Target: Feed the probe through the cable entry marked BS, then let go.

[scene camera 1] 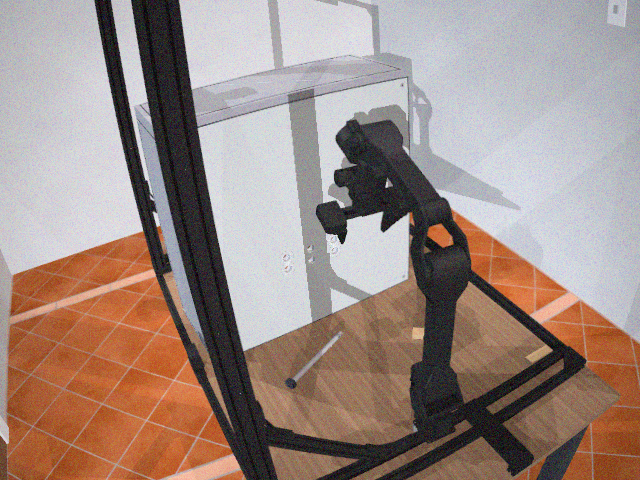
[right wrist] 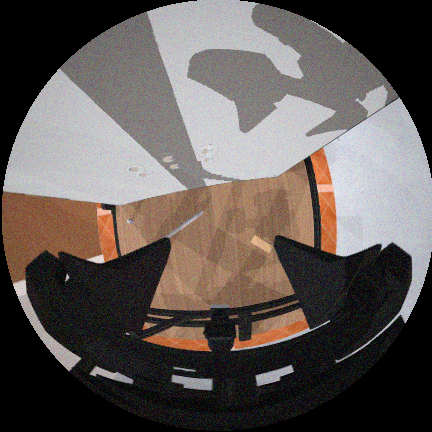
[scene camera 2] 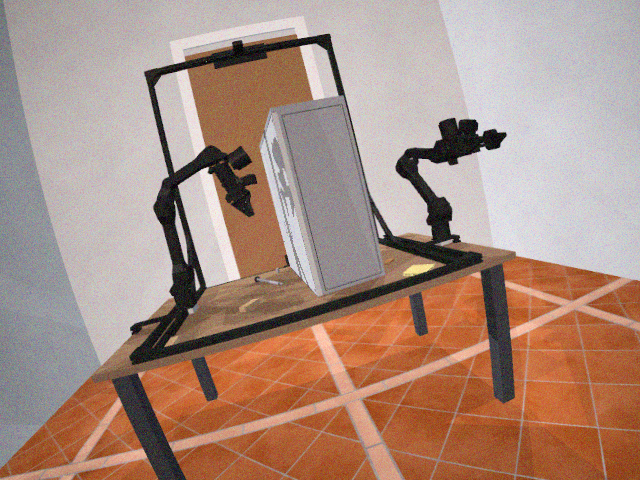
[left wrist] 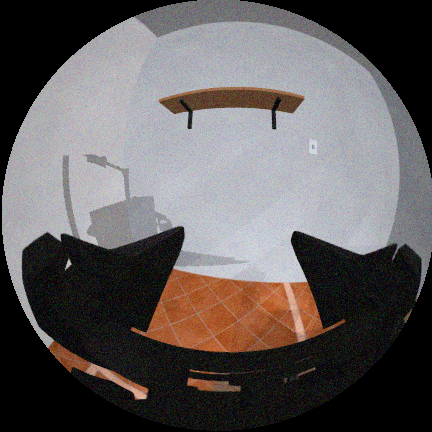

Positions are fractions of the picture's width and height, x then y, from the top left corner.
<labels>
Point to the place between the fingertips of the left gripper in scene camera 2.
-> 0.77,0.28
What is the left gripper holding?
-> Nothing.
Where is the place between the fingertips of the right gripper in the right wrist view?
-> At 0.52,0.56
</labels>
